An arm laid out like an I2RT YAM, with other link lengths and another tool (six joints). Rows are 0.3 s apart.
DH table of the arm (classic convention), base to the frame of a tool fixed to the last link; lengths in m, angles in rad. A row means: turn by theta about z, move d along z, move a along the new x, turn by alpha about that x. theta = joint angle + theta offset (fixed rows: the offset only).
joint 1: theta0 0; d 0.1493; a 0.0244; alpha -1.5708
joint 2: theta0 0; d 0; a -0.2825; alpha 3.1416
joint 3: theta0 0.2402; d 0; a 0.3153; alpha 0
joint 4: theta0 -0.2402; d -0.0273; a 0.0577; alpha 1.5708
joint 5: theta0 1.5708; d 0.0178; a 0; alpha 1.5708
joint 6: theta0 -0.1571; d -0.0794; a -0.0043; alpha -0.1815
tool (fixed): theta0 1.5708; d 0.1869; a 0; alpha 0
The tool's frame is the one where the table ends.
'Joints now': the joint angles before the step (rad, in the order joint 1, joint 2, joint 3, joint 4, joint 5, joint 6). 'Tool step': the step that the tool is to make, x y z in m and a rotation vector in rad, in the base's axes. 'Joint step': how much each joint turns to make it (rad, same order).
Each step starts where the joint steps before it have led.
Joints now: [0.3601 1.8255 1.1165 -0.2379 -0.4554 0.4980]
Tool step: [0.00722 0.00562 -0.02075 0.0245 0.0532 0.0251]
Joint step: [-0.0037 0.0884 0.0370 0.0101 -0.0506 -0.0002]
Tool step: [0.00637 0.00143 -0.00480 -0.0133 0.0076 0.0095]
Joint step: [-0.0005 0.0351 0.0347 -0.0189 0.0028 -0.0157]
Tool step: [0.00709 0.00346 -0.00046 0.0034 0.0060 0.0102]
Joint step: [0.0003 0.0300 0.0397 -0.0172 -0.0097 -0.0064]
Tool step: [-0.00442 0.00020 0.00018 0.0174 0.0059 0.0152]
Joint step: [-0.0003 -0.0077 -0.0145 0.0053 -0.0238 -0.0041]
